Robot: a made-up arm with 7 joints.
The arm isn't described. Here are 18 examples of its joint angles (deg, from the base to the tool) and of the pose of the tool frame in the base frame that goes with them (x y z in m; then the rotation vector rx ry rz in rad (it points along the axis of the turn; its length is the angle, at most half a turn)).
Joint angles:
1: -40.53 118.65 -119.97 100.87 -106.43 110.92 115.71
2: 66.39 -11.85 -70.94 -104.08 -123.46 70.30 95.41
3: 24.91 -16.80 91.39 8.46 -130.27 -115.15 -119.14
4: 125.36 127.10 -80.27 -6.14 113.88 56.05 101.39
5: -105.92 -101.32 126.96 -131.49 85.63 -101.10 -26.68
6: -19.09 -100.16 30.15 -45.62 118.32 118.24 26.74
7: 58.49 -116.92 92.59 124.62 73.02 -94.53 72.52
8: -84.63 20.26 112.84 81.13 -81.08 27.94 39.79
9: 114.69 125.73 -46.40 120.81 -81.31 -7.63 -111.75
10: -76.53 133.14 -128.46 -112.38 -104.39 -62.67 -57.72
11: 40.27 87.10 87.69 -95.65 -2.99 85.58 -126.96
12: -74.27 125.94 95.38 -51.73 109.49 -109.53 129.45
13: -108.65 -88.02 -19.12 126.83 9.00 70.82 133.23
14: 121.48 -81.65 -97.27 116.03 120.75 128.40 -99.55
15: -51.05 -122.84 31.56 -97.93 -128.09 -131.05 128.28
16: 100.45 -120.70 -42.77 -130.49 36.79 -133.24 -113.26
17: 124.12 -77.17 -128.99 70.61 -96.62 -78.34 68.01
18: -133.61 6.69 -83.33 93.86 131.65 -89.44 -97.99
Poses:
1: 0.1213 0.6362 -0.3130 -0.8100 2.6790 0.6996
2: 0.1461 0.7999 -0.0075 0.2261 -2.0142 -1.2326
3: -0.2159 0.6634 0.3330 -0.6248 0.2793 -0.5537
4: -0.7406 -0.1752 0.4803 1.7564 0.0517 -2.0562
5: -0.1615 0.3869 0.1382 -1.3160 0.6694 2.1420
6: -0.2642 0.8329 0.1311 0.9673 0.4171 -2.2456
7: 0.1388 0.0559 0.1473 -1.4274 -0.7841 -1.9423
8: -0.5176 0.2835 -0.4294 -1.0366 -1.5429 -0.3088
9: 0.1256 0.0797 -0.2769 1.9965 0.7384 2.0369
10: 0.1676 -0.1570 0.3149 1.0469 0.0816 -2.7146
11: -0.2952 -0.1950 -0.1248 -0.9642 1.0507 -1.2741
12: 0.0417 -0.2973 0.1028 -1.1403 0.6882 1.7590
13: -0.4110 -0.3315 0.0741 1.8846 -0.7119 -1.0058
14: 0.3273 -0.4335 0.1118 -1.9718 -0.5953 2.1070
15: -0.0214 0.7058 -0.4354 -1.0690 -1.0993 -1.7990
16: -0.0771 -0.0635 0.2929 0.1683 -0.9036 2.8348
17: 0.1641 -0.2370 -0.1935 -0.5281 -1.6795 -0.1586
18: 0.2942 -0.0789 0.1581 0.1323 -2.1255 2.2666
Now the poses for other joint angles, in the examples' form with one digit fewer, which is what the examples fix.
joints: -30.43 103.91 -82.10 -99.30 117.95 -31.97 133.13
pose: -0.115 -0.687 0.022 2.589 0.518 1.013
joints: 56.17 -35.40 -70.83 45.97 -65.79 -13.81 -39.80
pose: 0.477 0.101 0.176 -1.630 1.239 -2.067
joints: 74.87 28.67 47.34 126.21 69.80 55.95 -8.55
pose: -0.281 0.404 -0.243 1.920 1.310 2.037
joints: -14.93 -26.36 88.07 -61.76 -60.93 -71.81 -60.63
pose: -0.397 0.124 0.309 0.723 -0.377 0.589
